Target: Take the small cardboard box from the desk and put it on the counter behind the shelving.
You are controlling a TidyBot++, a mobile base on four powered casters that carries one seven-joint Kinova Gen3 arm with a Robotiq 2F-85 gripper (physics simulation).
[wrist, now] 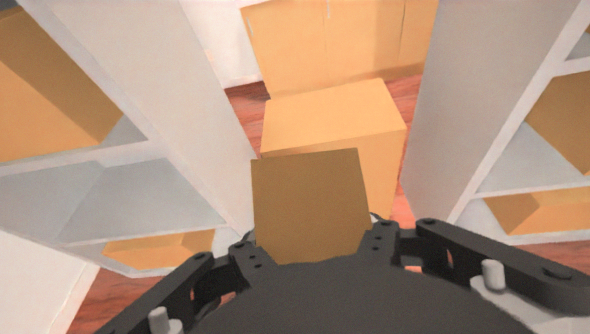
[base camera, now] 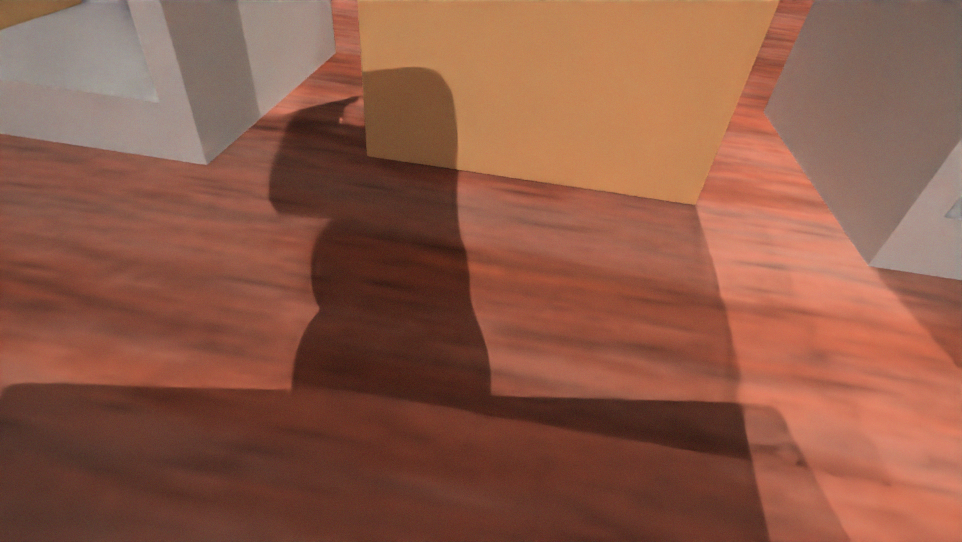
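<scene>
The small cardboard box is between the fingers of my gripper in the wrist view, its near face in shadow. The gripper is shut on it and holds it up in front of a larger box. The counter with cabinet doors shows at the top of the wrist view, beyond the gap between two shelf units; its top does not show. The gripper does not show in the base camera view, where a shadow falls on the floor ahead.
A large cardboard box stands on the floor in the gap between the left shelf unit and the right shelf unit. Narrow strips of floor show on both sides of it. Boxes sit on the shelves.
</scene>
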